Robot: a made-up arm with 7 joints. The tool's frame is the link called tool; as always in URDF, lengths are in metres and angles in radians. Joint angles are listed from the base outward.
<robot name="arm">
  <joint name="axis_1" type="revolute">
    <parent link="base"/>
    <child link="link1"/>
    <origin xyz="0 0 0.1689"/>
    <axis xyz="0 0 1"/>
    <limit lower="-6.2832" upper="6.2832"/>
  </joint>
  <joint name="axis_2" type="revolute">
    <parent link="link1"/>
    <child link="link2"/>
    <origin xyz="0 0 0"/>
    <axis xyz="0 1 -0.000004"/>
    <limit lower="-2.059" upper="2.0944"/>
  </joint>
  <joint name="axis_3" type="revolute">
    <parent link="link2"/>
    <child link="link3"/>
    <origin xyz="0 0 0.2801"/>
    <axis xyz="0 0 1"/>
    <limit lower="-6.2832" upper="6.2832"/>
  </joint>
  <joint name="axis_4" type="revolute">
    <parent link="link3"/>
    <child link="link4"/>
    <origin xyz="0.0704 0 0"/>
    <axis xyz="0 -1 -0.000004"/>
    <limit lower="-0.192" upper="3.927"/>
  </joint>
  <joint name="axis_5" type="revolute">
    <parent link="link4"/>
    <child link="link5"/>
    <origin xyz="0.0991 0 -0.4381"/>
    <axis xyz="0 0.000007 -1"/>
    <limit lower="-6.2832" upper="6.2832"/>
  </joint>
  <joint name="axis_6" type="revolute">
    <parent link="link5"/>
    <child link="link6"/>
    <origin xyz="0 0 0"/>
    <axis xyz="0 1 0.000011"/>
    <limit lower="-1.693" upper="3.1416"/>
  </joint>
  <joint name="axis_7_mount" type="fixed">
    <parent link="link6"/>
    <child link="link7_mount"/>
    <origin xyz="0.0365 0 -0.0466"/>
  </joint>
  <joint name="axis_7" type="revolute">
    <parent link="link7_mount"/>
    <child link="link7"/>
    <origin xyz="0.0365 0 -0.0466"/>
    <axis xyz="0 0.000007 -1"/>
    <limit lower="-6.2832" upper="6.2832"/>
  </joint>
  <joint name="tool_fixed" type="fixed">
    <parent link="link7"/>
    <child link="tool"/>
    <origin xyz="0 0 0" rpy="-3.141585 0 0"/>
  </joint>
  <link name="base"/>
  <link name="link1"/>
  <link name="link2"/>
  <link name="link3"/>
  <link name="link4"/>
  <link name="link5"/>
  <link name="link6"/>
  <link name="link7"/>
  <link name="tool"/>
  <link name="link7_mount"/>
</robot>
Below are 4 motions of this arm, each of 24 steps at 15 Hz.
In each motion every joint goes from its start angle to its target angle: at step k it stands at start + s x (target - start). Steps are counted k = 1, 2, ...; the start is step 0. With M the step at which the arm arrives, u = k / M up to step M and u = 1 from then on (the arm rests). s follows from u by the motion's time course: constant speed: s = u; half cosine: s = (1 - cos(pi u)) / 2; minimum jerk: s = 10 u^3 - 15 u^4 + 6 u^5.
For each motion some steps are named. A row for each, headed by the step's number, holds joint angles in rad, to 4 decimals.
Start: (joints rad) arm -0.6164 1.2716 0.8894 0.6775 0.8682 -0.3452 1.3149
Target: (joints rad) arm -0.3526 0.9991 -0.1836 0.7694 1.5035 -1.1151 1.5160
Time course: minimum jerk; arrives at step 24
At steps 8, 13, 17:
8: -0.5610 1.2144 0.6642 0.6968 1.0015 -0.5068 1.3571
13: -0.4640 1.1142 0.2695 0.7306 1.2353 -0.7900 1.4311
17: -0.3928 1.0406 -0.0203 0.7554 1.4068 -0.9979 1.4854

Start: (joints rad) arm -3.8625 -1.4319 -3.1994 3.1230 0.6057 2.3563 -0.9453
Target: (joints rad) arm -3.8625 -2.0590 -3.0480 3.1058 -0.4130 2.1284 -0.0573
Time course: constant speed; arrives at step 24
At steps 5, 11, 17, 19, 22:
5: -3.8625 -1.5625 -3.1679 3.1194 0.3935 2.3088 -0.7603
11: -3.8625 -1.7193 -3.1300 3.1151 0.1388 2.2518 -0.5383
17: -3.8625 -1.8761 -3.0922 3.1108 -0.1159 2.1949 -0.3163
19: -3.8625 -1.9284 -3.0795 3.1094 -0.2008 2.1759 -0.2423
22: -3.8625 -2.0067 -3.0606 3.1072 -0.3281 2.1474 -0.1313

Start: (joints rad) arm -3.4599 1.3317 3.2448 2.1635 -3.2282 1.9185 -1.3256
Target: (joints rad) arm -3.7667 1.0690 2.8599 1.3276 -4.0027 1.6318 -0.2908
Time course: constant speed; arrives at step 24
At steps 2, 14, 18, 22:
2: -3.4855 1.3098 3.2127 2.0938 -3.2927 1.8946 -1.2394
14: -3.6389 1.1785 3.0203 1.6759 -3.6800 1.7513 -0.7220
18: -3.6900 1.1347 2.9561 1.5366 -3.8091 1.7035 -0.5495
22: -3.7411 1.0909 2.8920 1.3973 -3.9382 1.6557 -0.3770

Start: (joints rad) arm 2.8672 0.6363 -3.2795 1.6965 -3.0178 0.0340 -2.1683
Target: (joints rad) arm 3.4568 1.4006 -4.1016 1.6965 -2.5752 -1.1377 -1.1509
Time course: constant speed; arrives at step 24
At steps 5, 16, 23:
5: 2.9900 0.7955 -3.4508 1.6965 -2.9256 -0.2101 -1.9563
16: 3.2603 1.1458 -3.8276 1.6965 -2.7227 -0.7471 -1.4900
23: 3.4322 1.3688 -4.0673 1.6965 -2.5936 -1.0889 -1.1933

